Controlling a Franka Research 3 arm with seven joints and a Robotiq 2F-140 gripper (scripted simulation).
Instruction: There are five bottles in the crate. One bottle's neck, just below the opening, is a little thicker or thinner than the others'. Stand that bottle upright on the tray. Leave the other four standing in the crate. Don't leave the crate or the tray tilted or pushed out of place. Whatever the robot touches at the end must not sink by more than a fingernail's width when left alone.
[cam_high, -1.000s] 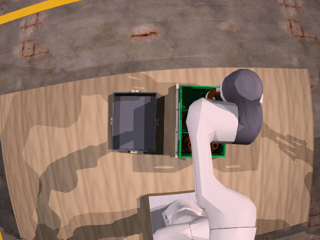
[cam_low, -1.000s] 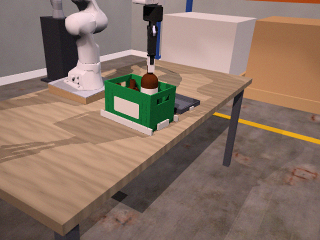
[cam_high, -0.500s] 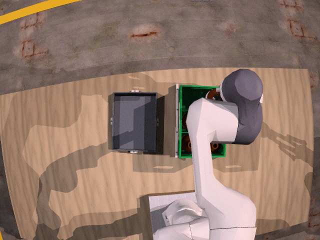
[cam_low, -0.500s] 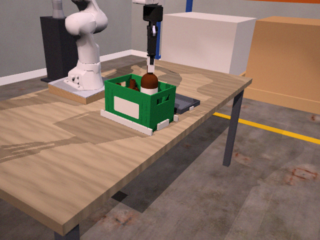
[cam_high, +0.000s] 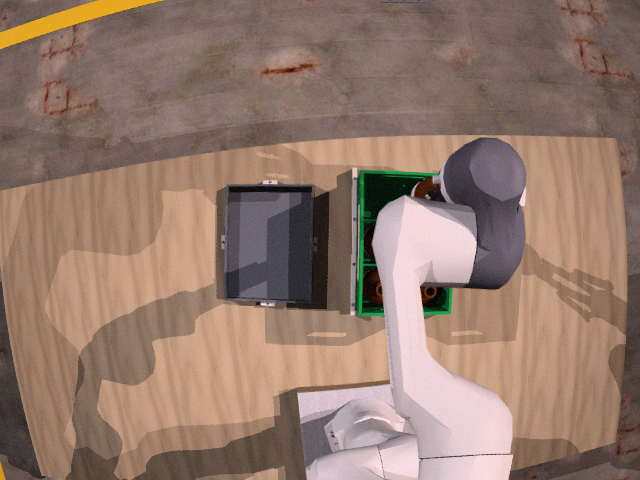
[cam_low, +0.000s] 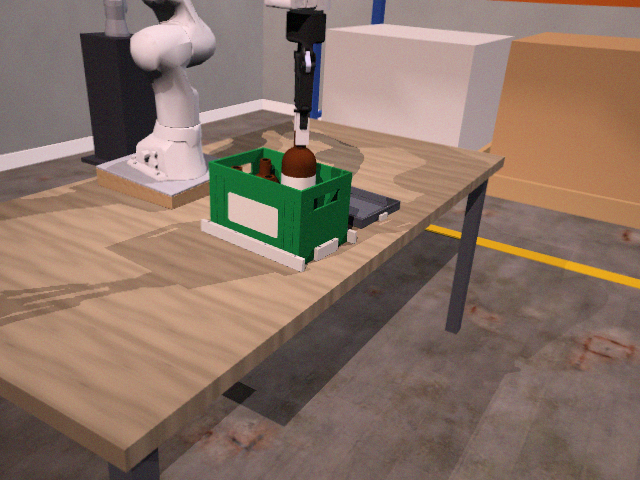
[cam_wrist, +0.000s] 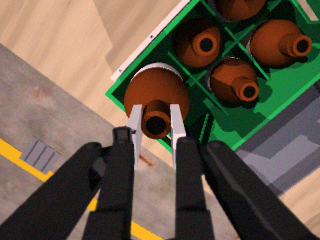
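My hand is 9 cm above the brown bottle. From my hand the other things lie so: dark grey tray 33 cm to the left, 28 cm below, 6 cm behind; then green crate 21 cm below, 8 cm behind, 5 cm to the left.
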